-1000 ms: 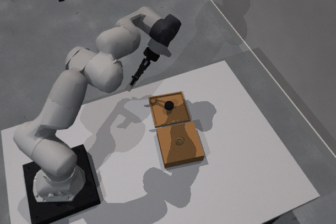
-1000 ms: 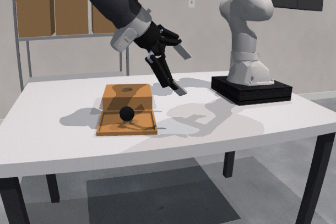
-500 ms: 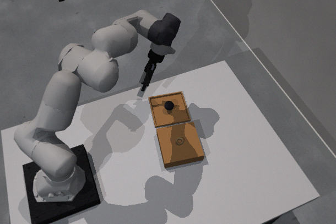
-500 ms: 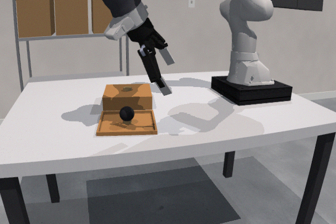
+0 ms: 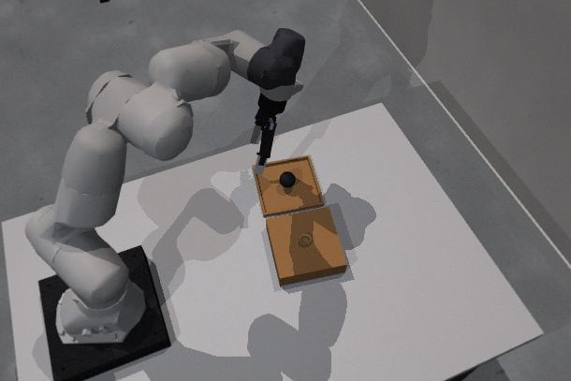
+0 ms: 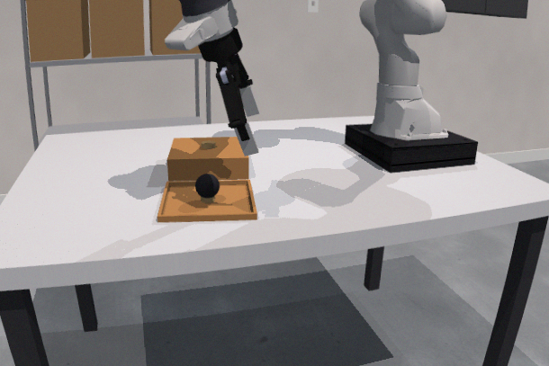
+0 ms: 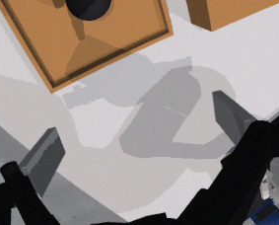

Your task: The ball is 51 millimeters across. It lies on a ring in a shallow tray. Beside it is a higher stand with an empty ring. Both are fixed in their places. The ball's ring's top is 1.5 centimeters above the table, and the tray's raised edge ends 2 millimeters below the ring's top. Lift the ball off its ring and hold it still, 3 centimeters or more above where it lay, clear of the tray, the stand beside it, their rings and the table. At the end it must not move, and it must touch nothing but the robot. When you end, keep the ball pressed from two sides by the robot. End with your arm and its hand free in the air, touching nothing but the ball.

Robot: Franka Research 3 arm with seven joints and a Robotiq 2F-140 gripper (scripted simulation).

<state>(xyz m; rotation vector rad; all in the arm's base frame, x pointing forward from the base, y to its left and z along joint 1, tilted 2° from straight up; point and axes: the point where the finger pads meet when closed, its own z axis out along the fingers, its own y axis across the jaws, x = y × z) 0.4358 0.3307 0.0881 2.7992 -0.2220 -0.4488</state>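
My gripper is now 12 cm above the black ball, 9 cm short of it and 2 cm to the left of it. The rest, counted from my hand: orange stand (25 cm to the right, 12 cm below, 9 cm ahead).
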